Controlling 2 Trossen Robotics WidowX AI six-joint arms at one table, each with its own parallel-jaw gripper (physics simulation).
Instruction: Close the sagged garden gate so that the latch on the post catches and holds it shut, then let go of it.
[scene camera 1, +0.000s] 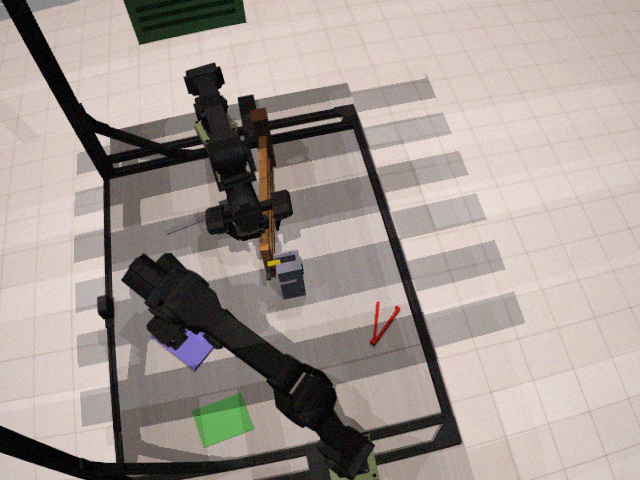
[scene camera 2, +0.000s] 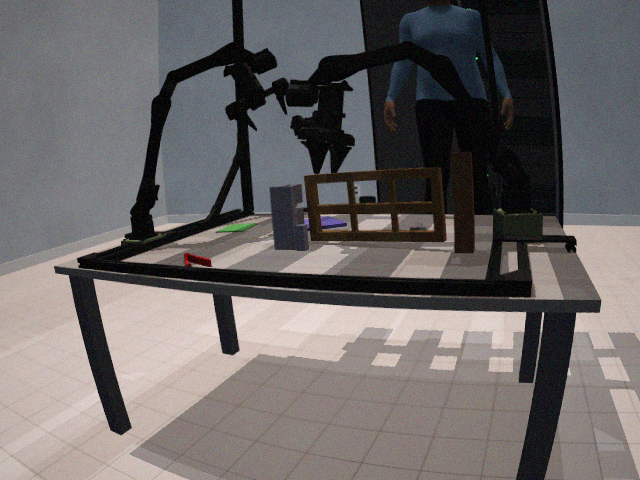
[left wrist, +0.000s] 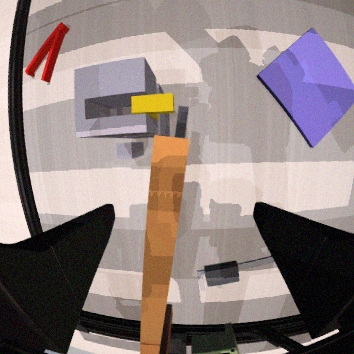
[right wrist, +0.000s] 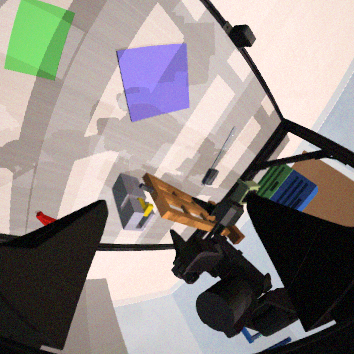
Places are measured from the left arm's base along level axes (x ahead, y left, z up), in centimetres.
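Pixels of known places: left gripper, between the fingertips: (scene camera 2: 325, 174) (left wrist: 185, 210) (right wrist: 181, 213); right gripper, between the fingertips: (scene camera 2: 271, 122) (right wrist: 178, 204); left arm's base, origin of its link: (scene camera 2: 517, 211); right arm's base, origin of its link: (scene camera 1: 351, 460) (scene camera 2: 143, 237).
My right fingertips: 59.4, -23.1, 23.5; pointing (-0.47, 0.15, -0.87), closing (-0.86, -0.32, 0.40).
For each thing: its top centre in the pictures, then the offset to it from my right fingertips, as dx, dy, dz. "*": a spot on its surface instead.
- wooden lattice gate, centre of its top: (left wrist: 107, 306) (scene camera 2: 350, 169) (scene camera 1: 278, 196) (right wrist: 191, 236) -21.6, +25.7, -12.9
- brown post, a spot on its surface: (scene camera 2: 462, 206) * -43.9, +33.8, -20.5
- grey latch post, a spot on its surface: (left wrist: 111, 77) (scene camera 1: 287, 267) * -5.5, +19.7, -15.9
- dark tongue, a spot on its surface: (left wrist: 182, 121) * -9.5, +16.0, -21.8
- yellow latch, centre of its top: (left wrist: 151, 102) (right wrist: 147, 210) (scene camera 1: 273, 262) -8.2, +17.6, -16.3
- purple square, a spot on its surface: (left wrist: 310, 85) (right wrist: 156, 87) * -8.4, -5.0, -29.0
- green square, a spot on its surface: (right wrist: 39, 40) (scene camera 1: 222, 417) * +14.3, -8.4, -29.6
- red V-shaped piece, a spot on its surface: (left wrist: 56, 50) (scene camera 1: 374, 325) * +11.6, +32.6, -29.3
- thin dark-handled tool, centre of its top: (left wrist: 261, 274) (scene camera 1: 204, 209) (right wrist: 224, 160) -37.9, +9.9, -27.9
The wooden lattice gate (scene camera 1: 264, 175) (scene camera 2: 374, 207) (left wrist: 162, 235) (right wrist: 156, 196) stands upright beside a brown post (scene camera 2: 462, 206). Its free end is close to the grey latch post (scene camera 1: 291, 273) (scene camera 2: 283, 222) (left wrist: 111, 77) (right wrist: 123, 192). The dark tongue (left wrist: 182, 121) at that end lies beside the yellow latch (scene camera 1: 273, 262) (left wrist: 152, 103) (right wrist: 145, 206), outside the slot. My left gripper (scene camera 1: 249, 212) (scene camera 2: 325, 172) (left wrist: 185, 210) is open and empty above the gate's top rail, a finger on each side in the left wrist view. My right gripper (scene camera 2: 269, 120) (right wrist: 178, 204) is open and empty, high up away from the gate.
A purple square (scene camera 1: 193, 351) (left wrist: 310, 85) (right wrist: 155, 82) and a green square (scene camera 1: 223, 419) (right wrist: 39, 40) lie flat. A red V-shaped piece (scene camera 1: 382, 328) (left wrist: 56, 50) lies beyond the latch post. A thin dark-handled tool (left wrist: 222, 273) (right wrist: 210, 176) lies near the gate. A black frame (scene camera 1: 395, 242) borders the table.
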